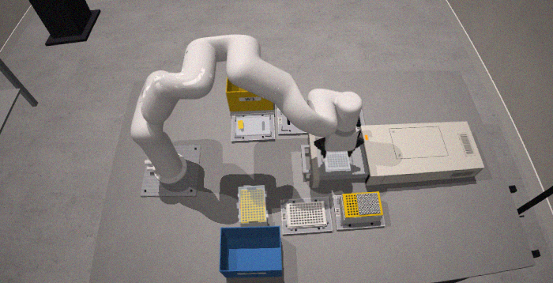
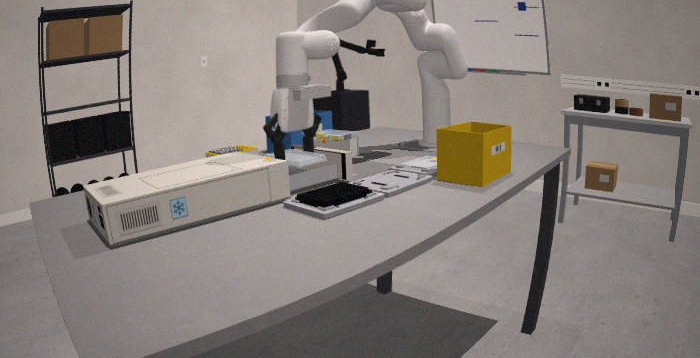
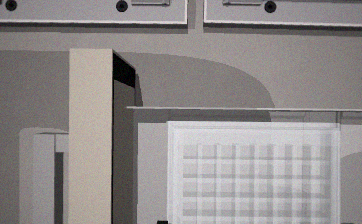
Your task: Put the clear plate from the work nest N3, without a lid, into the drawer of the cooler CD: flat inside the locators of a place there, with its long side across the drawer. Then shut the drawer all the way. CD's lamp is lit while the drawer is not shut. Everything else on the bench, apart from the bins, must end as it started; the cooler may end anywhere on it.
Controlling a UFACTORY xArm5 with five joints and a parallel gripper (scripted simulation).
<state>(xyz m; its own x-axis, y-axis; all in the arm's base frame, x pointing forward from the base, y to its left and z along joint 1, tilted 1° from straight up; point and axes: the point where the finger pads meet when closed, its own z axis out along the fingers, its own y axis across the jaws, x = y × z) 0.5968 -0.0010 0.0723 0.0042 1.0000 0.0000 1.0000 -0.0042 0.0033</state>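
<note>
Right now my hand is 30 mm short of the drawer and 40 mm above it. The rest, counted from my hand: clear plate 10 mm below; then black plate 60 mm ahead, 190 mm to the left, 60 mm below; then cooler 180 mm ahead, 30 mm below.
</note>
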